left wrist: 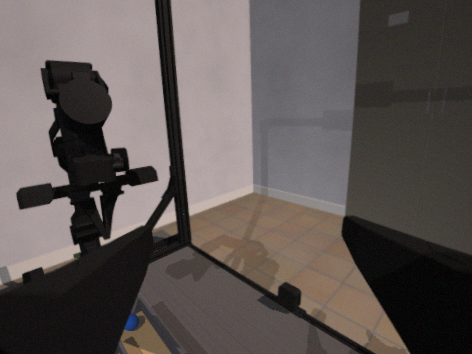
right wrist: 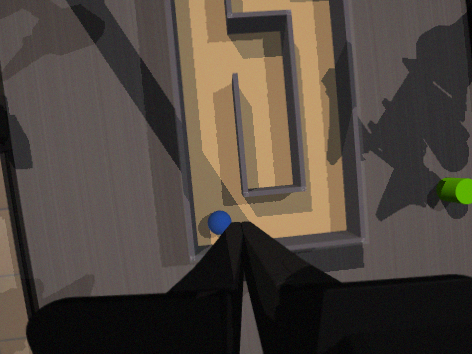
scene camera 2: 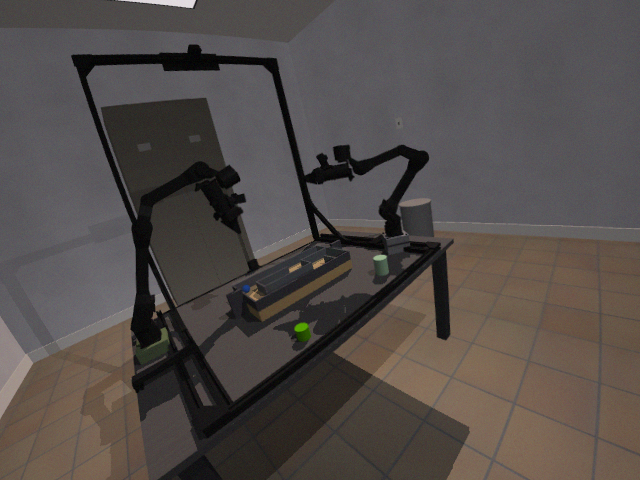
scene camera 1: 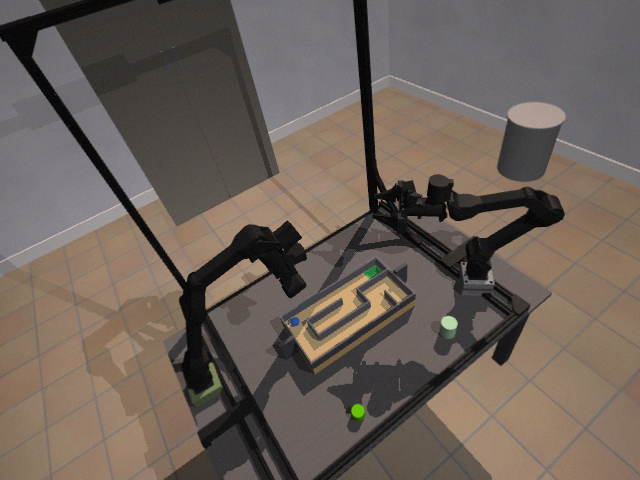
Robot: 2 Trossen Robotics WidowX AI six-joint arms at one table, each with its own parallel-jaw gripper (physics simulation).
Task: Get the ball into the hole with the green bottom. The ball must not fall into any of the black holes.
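The blue ball (scene camera 1: 294, 321) (scene camera 2: 246, 288) (left wrist: 131, 322) (right wrist: 219, 222) rests in the near-left corner of the walled maze box (scene camera 1: 361, 337) (scene camera 2: 305, 289) (right wrist: 320, 220). The green-bottomed hole (scene camera 1: 372, 271) is at the far end of the same long side; it does not show in the right wrist view. No black hole can be made out. My right gripper (scene camera 1: 295, 290) (scene camera 2: 238, 229) (right wrist: 240, 231) is shut and empty, pointing down above the ball's end of the box. My left gripper (scene camera 2: 308, 178) (left wrist: 248, 230) is open and empty, high beyond the box's far end.
Inner walls divide the maze. A handle (scene camera 1: 400, 272) sticks out at the far end, another (scene camera 1: 284, 348) at the near end. A bright green cylinder (scene camera 1: 357, 412) (scene camera 2: 302, 331) (right wrist: 462, 191) and a pale green cylinder (scene camera 1: 448, 326) (scene camera 2: 381, 265) stand on the table toward the front.
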